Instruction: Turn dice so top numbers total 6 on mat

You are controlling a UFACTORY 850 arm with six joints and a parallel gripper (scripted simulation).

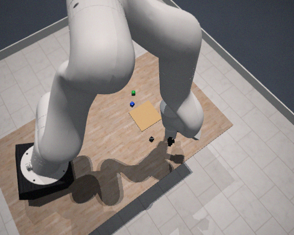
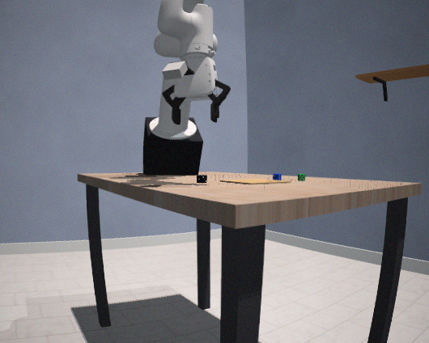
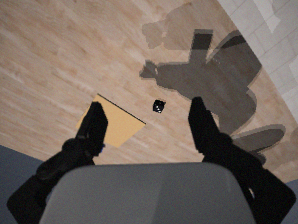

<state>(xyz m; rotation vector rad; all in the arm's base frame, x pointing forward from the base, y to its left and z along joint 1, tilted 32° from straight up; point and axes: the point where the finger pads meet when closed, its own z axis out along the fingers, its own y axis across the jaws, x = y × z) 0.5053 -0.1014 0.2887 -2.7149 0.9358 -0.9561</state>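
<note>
Right now my hand is 9 cm past the black die, 5 cm to the right of it and 15 cm above it. Also, from my hand: blue die 9 cm behind, 29 cm to the left, 15 cm below; tan mat 6 cm behind, 20 cm to the left, 15 cm below; green die 6 cm behind, 36 cm to the left, 15 cm below.
</note>
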